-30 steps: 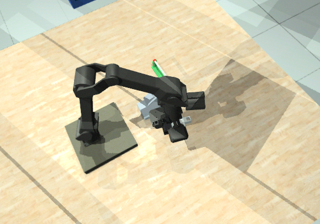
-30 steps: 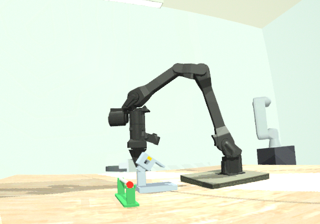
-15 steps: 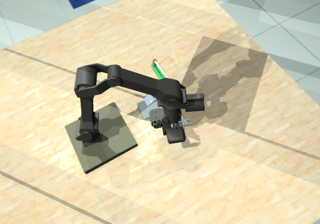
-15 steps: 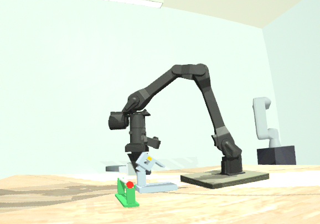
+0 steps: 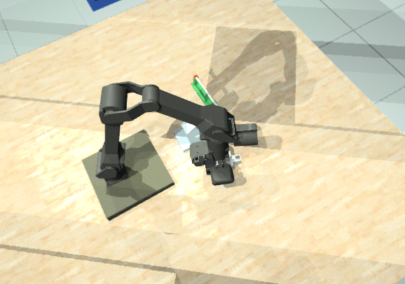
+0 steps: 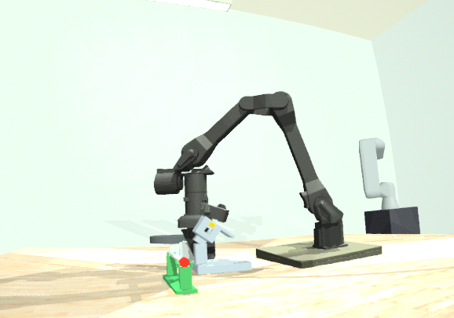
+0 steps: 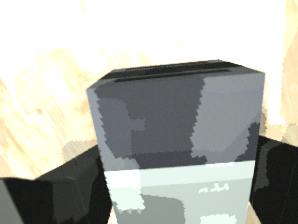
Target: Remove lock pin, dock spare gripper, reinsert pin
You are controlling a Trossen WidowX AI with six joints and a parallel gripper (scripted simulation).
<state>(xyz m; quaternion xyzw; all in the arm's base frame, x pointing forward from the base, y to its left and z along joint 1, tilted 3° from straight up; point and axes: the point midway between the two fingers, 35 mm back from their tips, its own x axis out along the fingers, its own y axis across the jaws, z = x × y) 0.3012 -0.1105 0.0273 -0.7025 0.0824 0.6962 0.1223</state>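
Right now my gripper tip is 130 mm to the right of the mount, 40 mm below it and 10 mm past it. Also, from my gripper tip: spare gripper 20 mm above, 10 mm ahead; green cradle 250 mm to the left, 70 mm ahead, 10 mm above.
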